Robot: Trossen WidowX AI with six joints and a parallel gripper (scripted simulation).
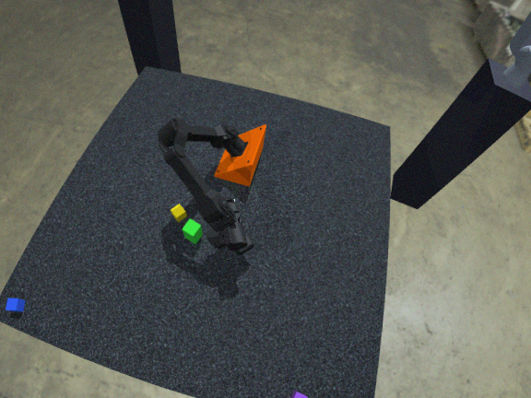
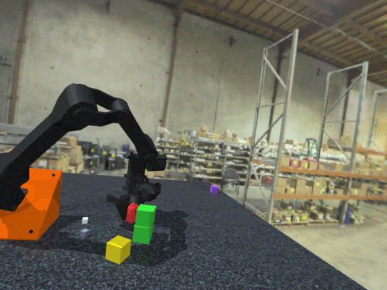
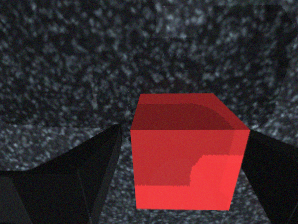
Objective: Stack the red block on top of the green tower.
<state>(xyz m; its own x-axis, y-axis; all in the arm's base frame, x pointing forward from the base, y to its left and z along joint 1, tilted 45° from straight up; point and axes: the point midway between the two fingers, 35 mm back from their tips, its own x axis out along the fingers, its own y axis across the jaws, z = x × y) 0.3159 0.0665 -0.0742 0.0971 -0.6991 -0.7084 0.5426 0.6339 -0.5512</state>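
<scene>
My gripper tip is now 200 mm to the left of the yellow block and 10 mm below it. The rest, counted from my gripper tip: blue block 560 mm to the right, 530 mm ahead, 10 mm above; red block 20 mm above; purple block 410 mm ahead, 390 mm to the left, 10 mm above.
</scene>
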